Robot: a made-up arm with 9 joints. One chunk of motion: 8 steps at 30 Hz.
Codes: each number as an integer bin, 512 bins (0 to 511) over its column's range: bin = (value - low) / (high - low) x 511, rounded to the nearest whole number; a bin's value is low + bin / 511 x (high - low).
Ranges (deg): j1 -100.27..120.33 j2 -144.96..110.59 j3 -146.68..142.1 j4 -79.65..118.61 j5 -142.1..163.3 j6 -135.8..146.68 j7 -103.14..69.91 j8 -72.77..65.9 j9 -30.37..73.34
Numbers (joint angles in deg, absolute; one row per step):
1: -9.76 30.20 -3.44 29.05 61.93 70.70 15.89 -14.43 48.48
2: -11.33 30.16 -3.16 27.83 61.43 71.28 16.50 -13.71 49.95
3: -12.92 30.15 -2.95 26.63 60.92 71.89 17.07 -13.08 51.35
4: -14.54 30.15 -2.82 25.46 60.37 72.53 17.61 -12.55 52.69
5: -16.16 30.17 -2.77 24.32 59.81 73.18 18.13 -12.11 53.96
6: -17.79 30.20 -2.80 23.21 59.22 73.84 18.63 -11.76 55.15
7: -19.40 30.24 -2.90 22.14 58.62 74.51 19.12 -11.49 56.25
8: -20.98 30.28 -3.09 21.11 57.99 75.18 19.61 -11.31 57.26
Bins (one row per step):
1: 210 350 253 280 341 374 351 215 389
2: 206 350 254 277 341 375 353 218 396
3: 202 350 254 274 340 376 355 220 403
4: 199 350 255 271 339 377 357 222 409
5: 195 350 255 268 338 378 358 224 416
6: 191 350 255 265 337 379 360 225 421
7: 187 350 254 262 336 380 361 226 427
8: 184 350 254 260 335 382 362 226 432

